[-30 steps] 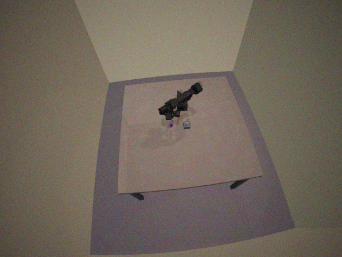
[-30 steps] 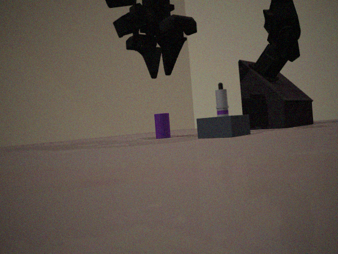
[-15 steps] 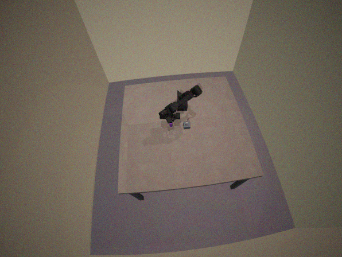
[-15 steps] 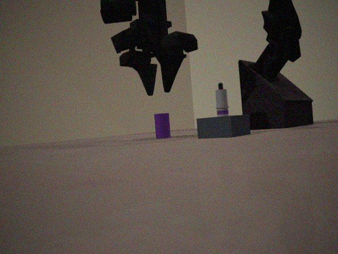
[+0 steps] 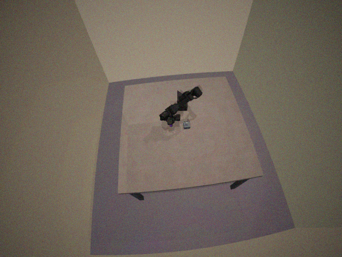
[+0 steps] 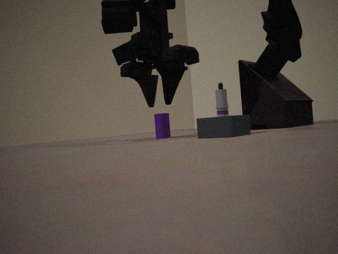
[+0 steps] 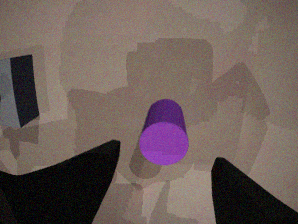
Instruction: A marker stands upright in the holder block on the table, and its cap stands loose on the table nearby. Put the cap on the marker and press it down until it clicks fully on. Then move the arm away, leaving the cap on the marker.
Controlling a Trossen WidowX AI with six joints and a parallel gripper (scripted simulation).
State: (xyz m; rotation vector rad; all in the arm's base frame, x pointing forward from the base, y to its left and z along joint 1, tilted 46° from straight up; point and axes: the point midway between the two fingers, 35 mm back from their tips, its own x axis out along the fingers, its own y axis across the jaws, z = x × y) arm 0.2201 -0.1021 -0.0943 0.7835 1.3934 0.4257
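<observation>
My gripper tip is 40 mm above the purple cap. Also, from my gripper tip: grey holder block: 30 mm ahead, 160 mm to the left, 50 mm below.
</observation>
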